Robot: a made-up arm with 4 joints.
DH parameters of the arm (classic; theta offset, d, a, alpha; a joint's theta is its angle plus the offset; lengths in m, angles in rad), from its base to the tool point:
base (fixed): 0 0.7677 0.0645 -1.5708
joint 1: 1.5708 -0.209 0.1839 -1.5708
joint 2: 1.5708 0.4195 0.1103 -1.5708
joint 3: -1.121 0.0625 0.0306 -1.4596
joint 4: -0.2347 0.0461 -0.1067 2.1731
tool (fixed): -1.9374 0.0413 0 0
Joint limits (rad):
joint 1: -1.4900..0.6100
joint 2: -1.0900..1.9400
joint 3: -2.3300..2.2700
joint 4: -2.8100..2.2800
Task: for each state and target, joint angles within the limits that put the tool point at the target. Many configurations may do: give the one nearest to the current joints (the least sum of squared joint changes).
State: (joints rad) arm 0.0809 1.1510 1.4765 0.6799
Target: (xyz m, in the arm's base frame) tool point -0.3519 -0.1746 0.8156
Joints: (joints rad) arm 0.1640 0.6333 1.4155 0.8214
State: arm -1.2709 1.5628 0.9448 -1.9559
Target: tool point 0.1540 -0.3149 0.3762
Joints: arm -1.4900 0.9086 1.3252 -1.4769
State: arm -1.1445 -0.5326 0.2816 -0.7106
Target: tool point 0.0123 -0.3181 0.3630
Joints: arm -0.8979 -0.2979 -0.0524 -0.6358
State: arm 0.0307 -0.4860 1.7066 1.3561
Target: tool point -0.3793 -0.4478 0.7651
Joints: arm 0.4429 -0.8473 1.2856 1.7325
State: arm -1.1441 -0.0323 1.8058 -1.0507
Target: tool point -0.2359 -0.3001 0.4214
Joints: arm -0.2803 -0.2227 1.5494 -1.4440
